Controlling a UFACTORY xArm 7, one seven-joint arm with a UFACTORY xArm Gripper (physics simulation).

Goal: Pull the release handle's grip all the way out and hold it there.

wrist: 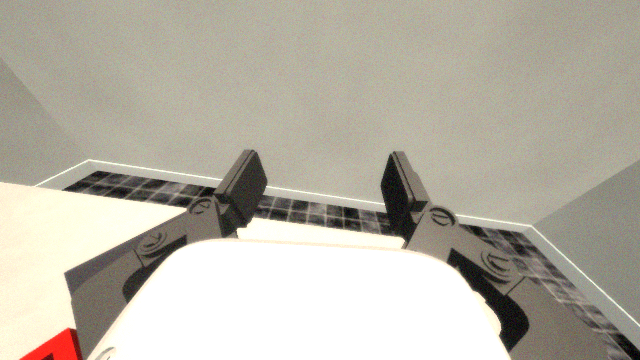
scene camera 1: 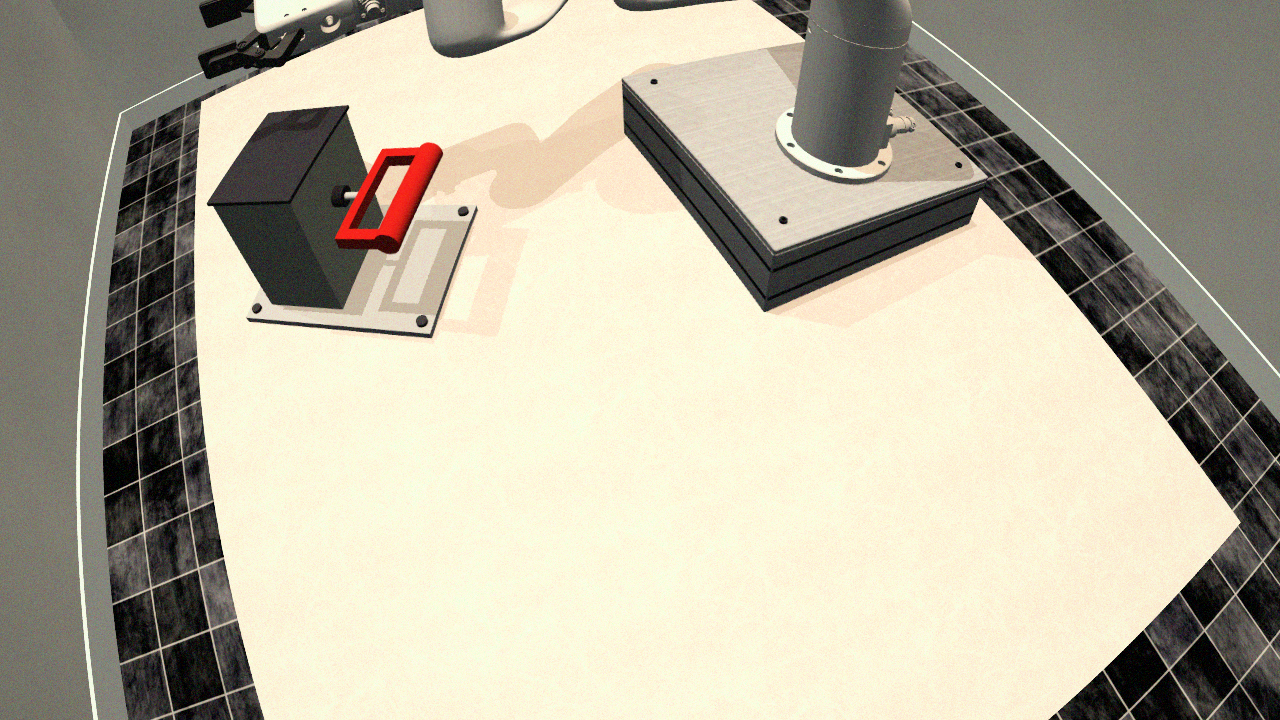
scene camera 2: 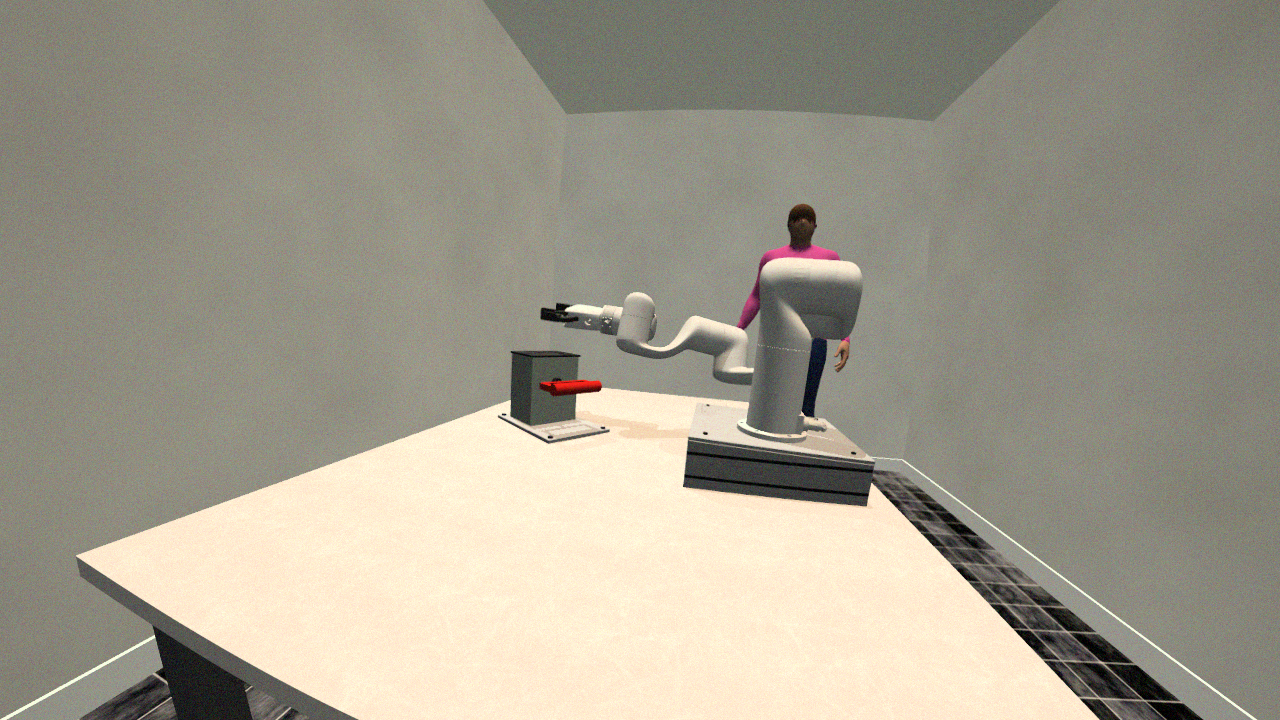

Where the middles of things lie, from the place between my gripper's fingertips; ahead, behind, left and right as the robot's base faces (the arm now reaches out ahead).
Scene:
Now: the pale base plate [scene camera 1: 402, 294] 90 mm behind my hand, 120 mm to the left of it and 270 mm below it.

